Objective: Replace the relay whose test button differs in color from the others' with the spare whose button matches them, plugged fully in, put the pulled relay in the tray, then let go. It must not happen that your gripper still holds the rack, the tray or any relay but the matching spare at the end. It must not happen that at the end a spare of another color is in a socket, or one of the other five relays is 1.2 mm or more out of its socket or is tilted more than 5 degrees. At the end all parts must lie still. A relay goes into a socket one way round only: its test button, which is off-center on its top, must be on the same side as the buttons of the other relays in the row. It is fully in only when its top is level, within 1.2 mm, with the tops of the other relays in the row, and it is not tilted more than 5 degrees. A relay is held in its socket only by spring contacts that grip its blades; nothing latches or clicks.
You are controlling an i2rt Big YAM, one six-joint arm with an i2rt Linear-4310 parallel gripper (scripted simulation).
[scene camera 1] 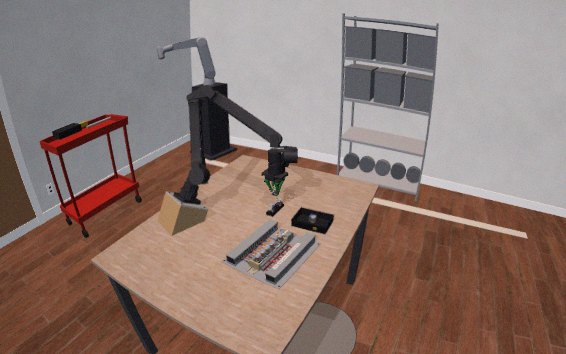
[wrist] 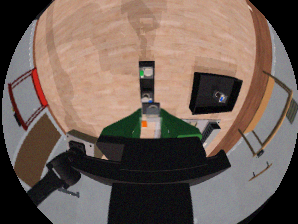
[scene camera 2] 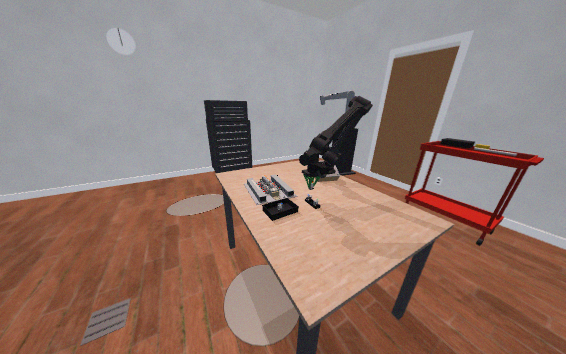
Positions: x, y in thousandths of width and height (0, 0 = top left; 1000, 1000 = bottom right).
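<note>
A black tray (wrist: 693, 467) is visible to me, together with my gripper (wrist: 505, 498).
</note>
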